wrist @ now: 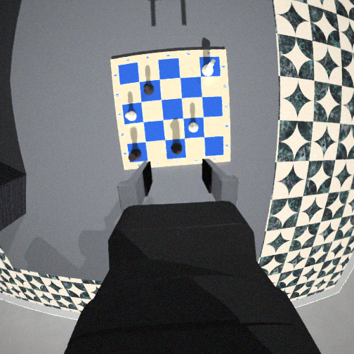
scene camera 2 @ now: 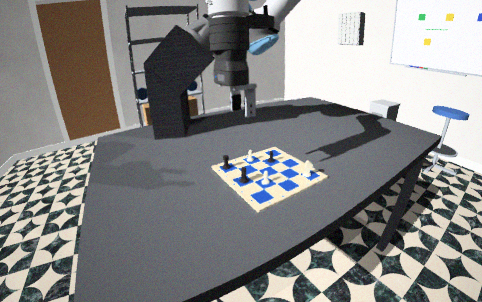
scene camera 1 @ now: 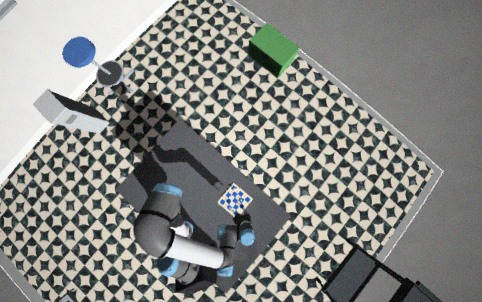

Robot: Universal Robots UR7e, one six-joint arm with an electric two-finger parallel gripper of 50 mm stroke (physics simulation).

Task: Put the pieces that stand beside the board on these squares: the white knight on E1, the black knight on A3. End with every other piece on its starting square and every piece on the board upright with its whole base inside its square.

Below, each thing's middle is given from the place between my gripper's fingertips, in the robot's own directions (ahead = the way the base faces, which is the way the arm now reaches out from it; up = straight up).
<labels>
Now: hand 1 cm past the board (scene camera 2: pixel 285 174), 7 cm to the right of it and 17 cm above it.
</labels>
